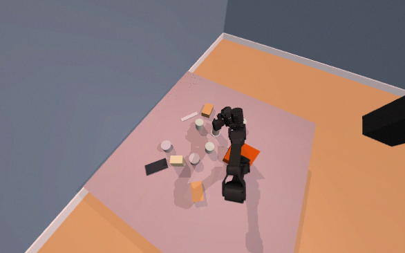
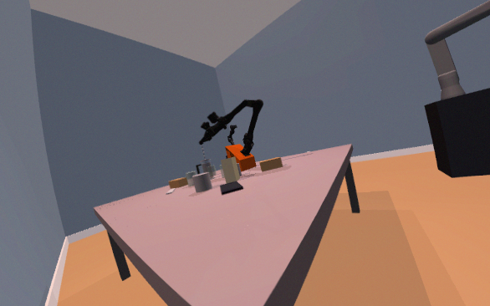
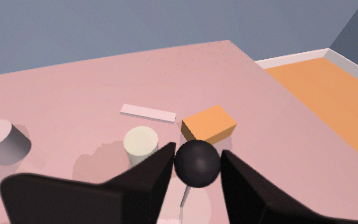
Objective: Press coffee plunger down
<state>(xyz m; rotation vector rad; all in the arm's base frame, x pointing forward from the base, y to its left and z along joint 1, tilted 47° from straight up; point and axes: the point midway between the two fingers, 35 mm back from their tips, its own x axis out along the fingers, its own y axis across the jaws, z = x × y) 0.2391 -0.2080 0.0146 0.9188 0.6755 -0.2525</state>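
My gripper tip is now 13 cm above the coffee press, 1 cm to the left of it and 1 cm short of it. Also, from my gripper tip: black plate 46 cm to the left, 25 cm below, 23 cm ahead; then white flat strip 26 cm below, 26 cm ahead, 2 cm to the right.
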